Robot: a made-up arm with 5 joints. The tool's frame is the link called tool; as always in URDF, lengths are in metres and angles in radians. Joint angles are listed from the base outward. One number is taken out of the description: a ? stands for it. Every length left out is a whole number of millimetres.
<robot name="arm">
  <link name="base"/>
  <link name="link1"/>
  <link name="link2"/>
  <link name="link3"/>
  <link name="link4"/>
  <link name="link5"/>
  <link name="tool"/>
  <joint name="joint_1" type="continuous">
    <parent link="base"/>
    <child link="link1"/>
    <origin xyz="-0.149 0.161 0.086" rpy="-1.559 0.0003 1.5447"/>
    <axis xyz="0 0 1"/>
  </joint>
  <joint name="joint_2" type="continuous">
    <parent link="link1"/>
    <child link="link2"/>
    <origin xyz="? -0.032 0" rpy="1.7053 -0.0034 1.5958"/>
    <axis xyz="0 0 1"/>
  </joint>
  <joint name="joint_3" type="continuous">
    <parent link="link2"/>
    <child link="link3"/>
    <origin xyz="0.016 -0.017 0" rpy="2.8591 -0.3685 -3.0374"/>
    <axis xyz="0 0 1"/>
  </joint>
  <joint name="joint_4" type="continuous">
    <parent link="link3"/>
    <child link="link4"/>
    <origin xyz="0.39 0.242 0" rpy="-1.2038 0.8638 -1.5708"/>
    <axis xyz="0 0 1"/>
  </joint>
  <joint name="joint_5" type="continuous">
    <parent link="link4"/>
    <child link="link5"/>
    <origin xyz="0.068 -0.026 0" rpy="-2.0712 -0.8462 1.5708"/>
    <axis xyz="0 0 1"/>
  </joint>
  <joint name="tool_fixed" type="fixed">
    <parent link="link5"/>
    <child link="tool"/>
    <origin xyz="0.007 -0.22 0" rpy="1.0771 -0.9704 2.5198"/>
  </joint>
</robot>
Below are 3 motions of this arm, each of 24 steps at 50 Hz.
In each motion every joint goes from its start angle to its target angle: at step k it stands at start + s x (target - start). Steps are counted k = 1, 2, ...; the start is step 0. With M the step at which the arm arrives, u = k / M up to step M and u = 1 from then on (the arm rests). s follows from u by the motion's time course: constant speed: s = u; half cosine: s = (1 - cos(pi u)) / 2; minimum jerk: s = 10 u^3 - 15 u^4 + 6 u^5.
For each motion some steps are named. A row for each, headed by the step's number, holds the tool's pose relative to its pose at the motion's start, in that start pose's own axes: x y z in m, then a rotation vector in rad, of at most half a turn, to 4 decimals.
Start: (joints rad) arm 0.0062 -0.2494 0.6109 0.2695 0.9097
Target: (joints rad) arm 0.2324 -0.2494 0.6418 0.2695 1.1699
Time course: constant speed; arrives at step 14
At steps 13, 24:
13: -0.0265 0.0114 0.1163 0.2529 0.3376 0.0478
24: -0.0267 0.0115 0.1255 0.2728 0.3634 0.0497

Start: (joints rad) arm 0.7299 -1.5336 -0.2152 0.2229 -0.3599
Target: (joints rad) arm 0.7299 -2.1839 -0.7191 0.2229 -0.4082
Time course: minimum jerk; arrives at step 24
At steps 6, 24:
6: 0.0064 0.0067 -0.0003 -0.0092 0.0034 -0.0313
24: 0.0713 0.0702 -0.0143 -0.1518 0.0484 -0.2778

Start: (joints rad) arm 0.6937 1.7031 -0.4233 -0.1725 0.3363
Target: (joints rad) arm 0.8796 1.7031 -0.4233 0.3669 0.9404
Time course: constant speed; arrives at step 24
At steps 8, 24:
8: -0.0167 0.0028 0.0287 0.0384 0.1591 0.0128
24: -0.0209 0.0206 0.0956 0.1492 0.4723 -0.0505

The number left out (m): -0.162
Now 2 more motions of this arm.
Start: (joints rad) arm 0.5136 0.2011 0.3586 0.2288 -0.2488
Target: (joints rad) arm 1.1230 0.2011 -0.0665 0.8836 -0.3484
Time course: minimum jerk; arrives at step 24
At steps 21, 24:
21: -0.1758 -0.3183 -0.0250 -0.1835 -0.1988 0.5683
24: -0.1768 -0.3237 -0.0266 -0.1862 -0.2045 0.5748

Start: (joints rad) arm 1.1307 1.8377 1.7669 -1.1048 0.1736
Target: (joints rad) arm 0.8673 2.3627 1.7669 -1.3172 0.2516
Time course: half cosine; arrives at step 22
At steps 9, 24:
9: -0.0949 -0.0500 -0.0559 -0.0060 -0.0732 0.2001
24: -0.2439 -0.2025 -0.1487 -0.0217 -0.1195 0.5707

